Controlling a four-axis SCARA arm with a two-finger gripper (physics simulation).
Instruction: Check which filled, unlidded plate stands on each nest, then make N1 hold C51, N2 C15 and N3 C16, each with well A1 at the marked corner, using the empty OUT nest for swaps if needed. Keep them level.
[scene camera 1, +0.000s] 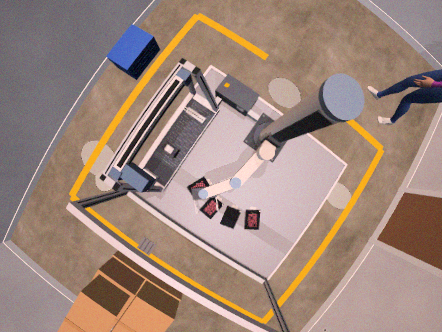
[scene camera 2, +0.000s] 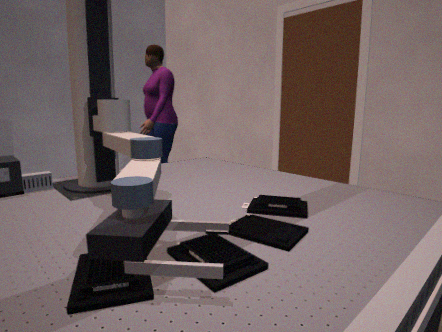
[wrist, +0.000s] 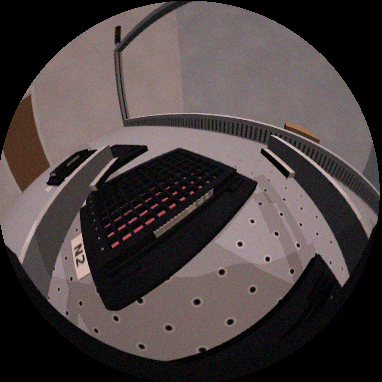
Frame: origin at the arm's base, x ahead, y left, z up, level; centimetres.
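Seen in the pictures: gripper, fingertip midpoint: (scene camera 1: 207, 212) (scene camera 2: 226, 245) (wrist: 190, 141); arm's base at its link origin: (scene camera 2: 99, 187).
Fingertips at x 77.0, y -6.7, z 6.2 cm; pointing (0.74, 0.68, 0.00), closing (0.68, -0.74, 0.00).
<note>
Pixels of each thing's top centre, then the offset from my fingertips to it. "spot": a spot on its surface instead. Level surfaces: height alone.
- black plate at its top centre: (wrist: 153, 180) (scene camera 2: 215, 248) (scene camera 1: 211, 207) dx -4.0, dy +0.9, dz -2.3 cm
- N2 tag at a spot on its surface: (wrist: 79, 256) spot: dx -13.6, dy +1.6, dz -4.7 cm
- empty black nest at its top centre: (wrist: 98, 158) (scene camera 2: 266, 225) (scene camera 1: 230, 217) dx -5.7, dy +18.5, dz -3.1 cm
- third filled plate at its top centre: (scene camera 2: 278, 200) (wrist: 66, 160) (scene camera 1: 252, 220) dx -14.0, dy +34.6, dz -2.3 cm
- perforated table at its surface level: dz -4.9 cm
My gripper (scene camera 1: 210, 207) (scene camera 2: 226, 249) (wrist: 190, 141) is open and low, its fingers on either side of the plate at N2. That black plate (scene camera 1: 211, 206) (scene camera 2: 212, 247) (wrist: 160, 195), with red-filled wells, sits level on its nest beside the N2 tag (wrist: 79, 256); the print on its pale strip (wrist: 185, 212) is unreadable. Another filled plate (scene camera 1: 199, 186) (scene camera 2: 105, 272) stands on the nest partly under the gripper body. An empty black nest (scene camera 1: 230, 217) (scene camera 2: 270, 231) (wrist: 131, 152) lies beyond N2. A third filled plate (scene camera 1: 252, 219) (scene camera 2: 277, 204) (wrist: 70, 164) stands on the farthest nest. Their codes are unreadable.
The arm's column (scene camera 1: 305, 112) (scene camera 2: 80, 90) stands at the back of the perforated table (scene camera 1: 300, 200) (scene camera 2: 350, 240). A gantry frame (scene camera 1: 150, 120) over a dark deck is beside the nests. A grey box (scene camera 1: 237, 95) (scene camera 2: 9, 175) stands near the column. A person (scene camera 1: 415, 90) (scene camera 2: 160, 100) is beyond the table.
</note>
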